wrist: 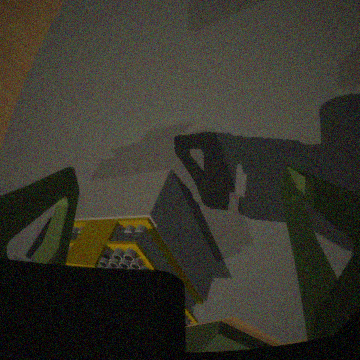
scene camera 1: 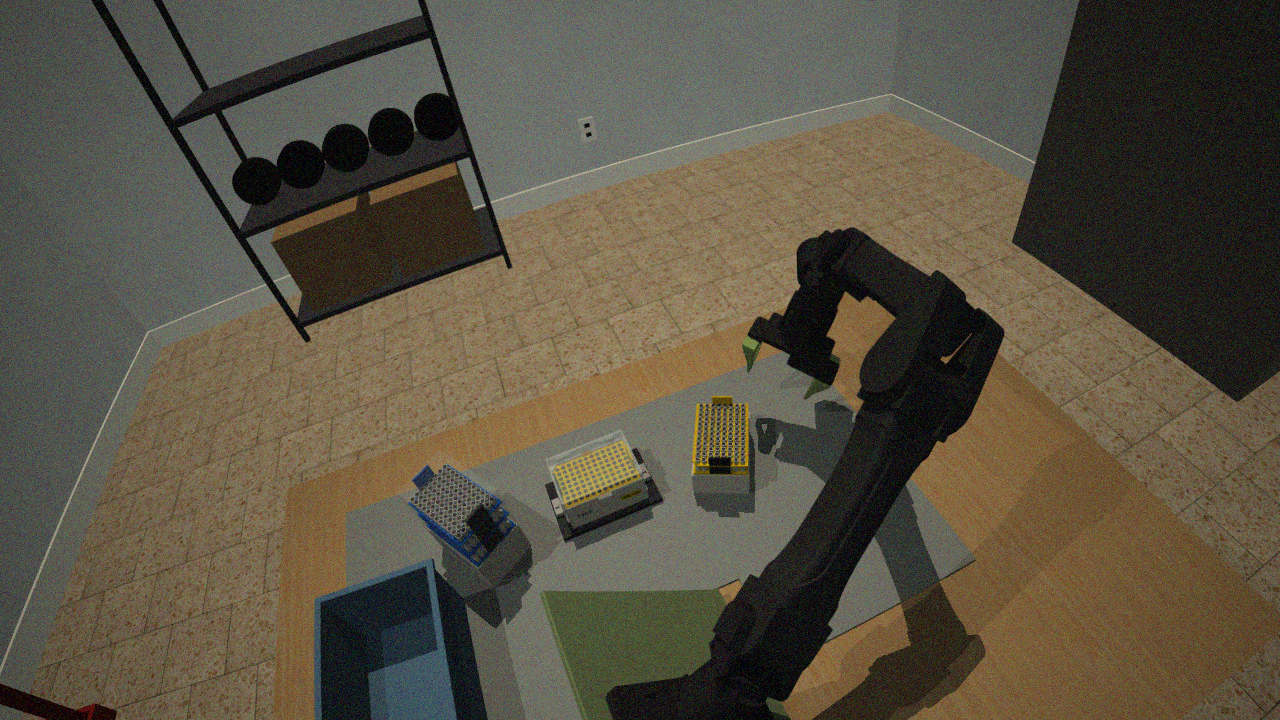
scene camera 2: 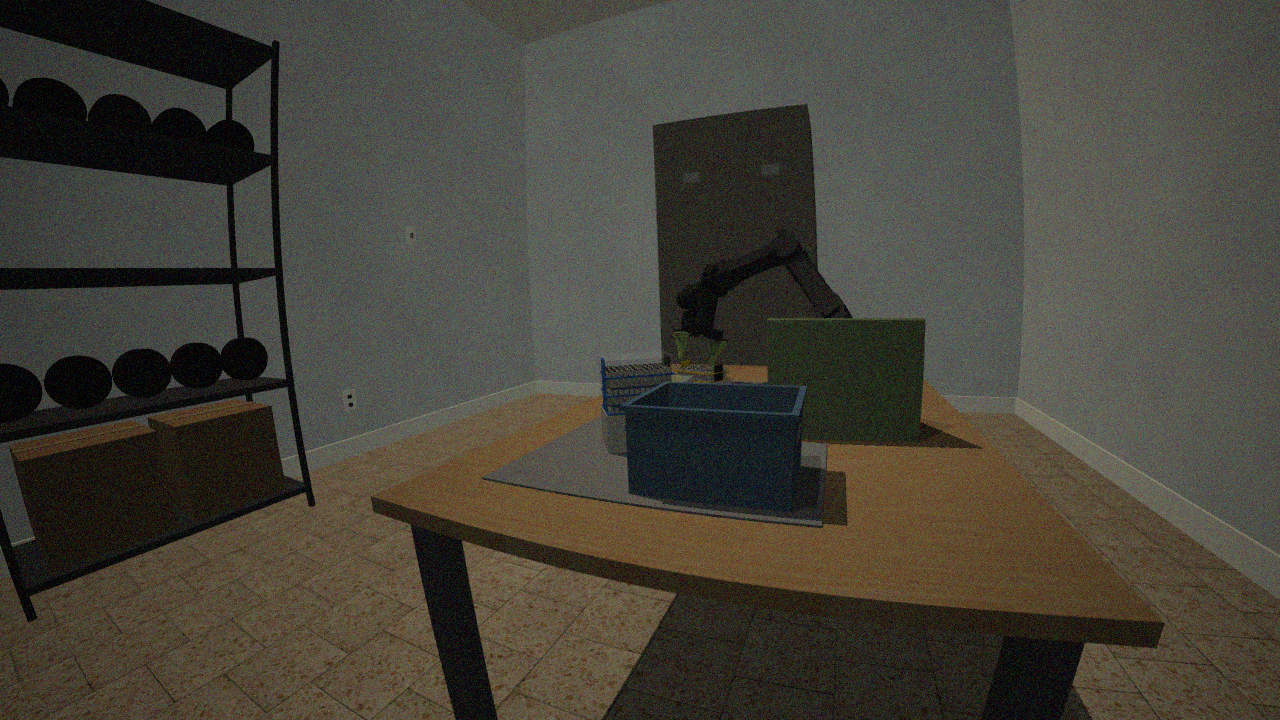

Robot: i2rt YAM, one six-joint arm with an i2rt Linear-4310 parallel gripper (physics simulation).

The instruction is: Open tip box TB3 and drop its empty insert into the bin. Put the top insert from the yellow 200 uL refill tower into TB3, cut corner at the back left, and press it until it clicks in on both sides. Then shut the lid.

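Note:
My gripper (scene camera 1: pixel 778 382) (scene camera 2: pixel 700 364) (wrist: pixel 179 177) is open and empty, with green fingers spread wide. It hangs above the mat, behind and to the right of the yellow refill tower in the scene camera 1 view. The yellow refill tower (scene camera 1: pixel 721 438) (wrist: pixel 92 245) stands upright with grey tip holes on top; the black gripper body hides part of it in the wrist view. A tip box (scene camera 1: pixel 597 474) with a yellow insert and a clear lid that appears shut sits on a dark base left of the tower. Its label is too small to read. The blue bin (scene camera 1: pixel 407 608) (scene camera 2: pixel 711 456) stands at the near left.
A blue refill tower (scene camera 1: pixel 460 510) (scene camera 2: pixel 631 385) stands between the tip box and the bin. A tall green panel (scene camera 1: pixel 644 635) (scene camera 2: pixel 845 380) stands beside my arm's base. These stand around the grey mat (scene camera 1: pixel 393 528) (scene camera 2: pixel 554 465) on the wooden table (scene camera 1: pixel 299 555) (scene camera 2: pixel 966 537).

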